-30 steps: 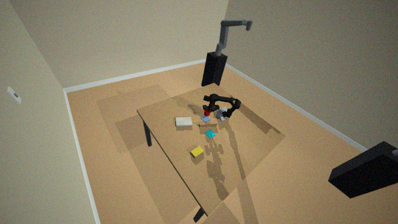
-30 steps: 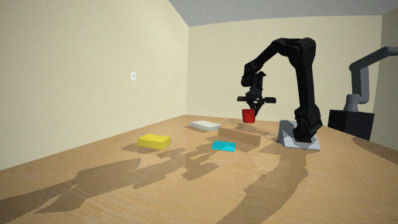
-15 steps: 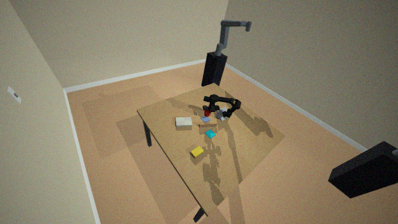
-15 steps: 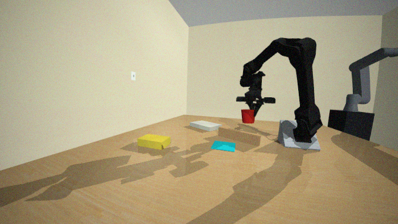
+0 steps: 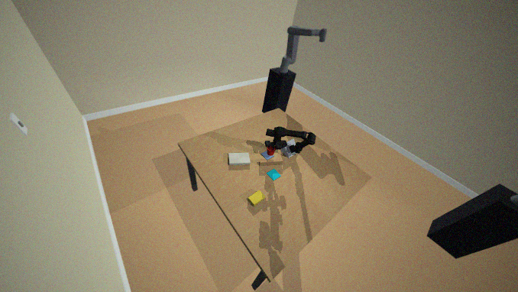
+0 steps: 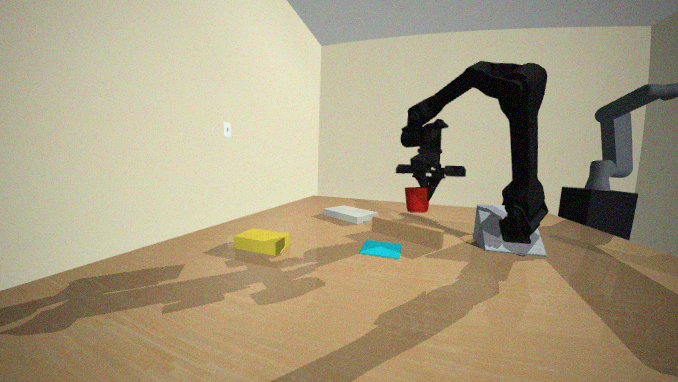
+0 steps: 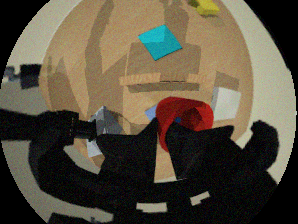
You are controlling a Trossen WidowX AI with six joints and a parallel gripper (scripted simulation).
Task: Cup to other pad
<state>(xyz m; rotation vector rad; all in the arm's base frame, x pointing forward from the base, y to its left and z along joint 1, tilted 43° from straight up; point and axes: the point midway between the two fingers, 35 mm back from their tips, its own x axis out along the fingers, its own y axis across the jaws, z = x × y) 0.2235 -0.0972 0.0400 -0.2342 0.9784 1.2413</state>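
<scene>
The cyan pad lies 150 mm to the left of my gripper tip, 120 mm below it and 110 mm ahead of it. From my gripper tip the other things lie so: pale blue pad (120 mm below, 50 mm to the right); then brown block (90 mm below, 60 mm ahead, 50 mm to the left); then red cup (30 mm ahead, 20 mm to the right).
</scene>
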